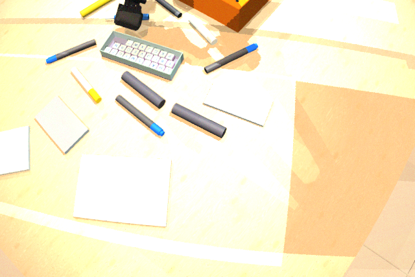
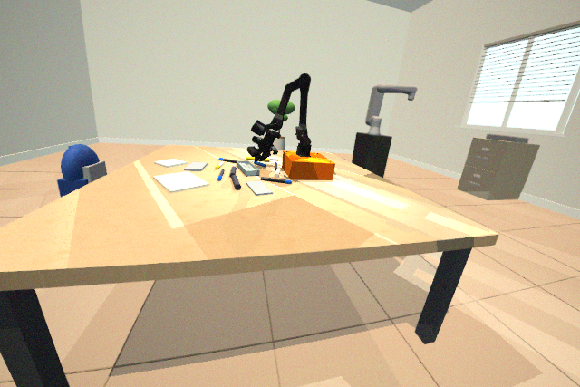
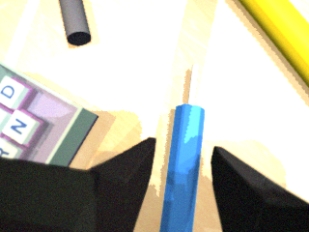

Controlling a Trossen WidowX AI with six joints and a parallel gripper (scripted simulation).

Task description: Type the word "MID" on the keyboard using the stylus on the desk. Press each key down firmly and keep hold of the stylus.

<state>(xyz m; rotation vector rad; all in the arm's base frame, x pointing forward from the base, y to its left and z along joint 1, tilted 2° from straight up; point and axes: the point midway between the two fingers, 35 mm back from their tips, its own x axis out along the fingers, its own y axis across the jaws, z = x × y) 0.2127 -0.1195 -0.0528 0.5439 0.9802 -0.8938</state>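
Now: the yellow pen 20 mm behind my gripper tip, 100 mm to the right of it and 10 mm below it. Round my gripper tip: blue stylus: 10 mm to the right, 10 mm below; then yellow-tipped pen: 200 mm ahead, 70 mm to the left, 10 mm below.
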